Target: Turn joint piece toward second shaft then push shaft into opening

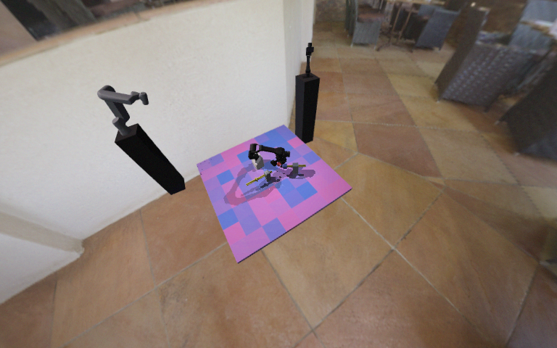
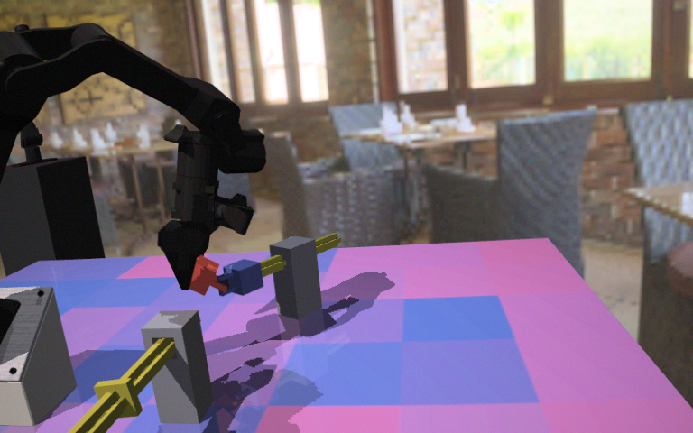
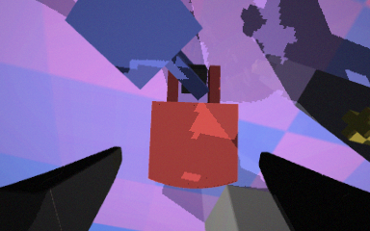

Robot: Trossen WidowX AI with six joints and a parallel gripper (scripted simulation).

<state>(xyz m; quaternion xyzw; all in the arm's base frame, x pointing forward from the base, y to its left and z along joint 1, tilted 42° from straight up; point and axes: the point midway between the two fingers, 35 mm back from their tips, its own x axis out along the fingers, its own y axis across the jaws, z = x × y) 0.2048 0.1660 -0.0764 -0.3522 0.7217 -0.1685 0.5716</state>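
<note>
The red joint piece lies 2 cm ahead of my gripper tip and 1 cm to the left of it.
</note>
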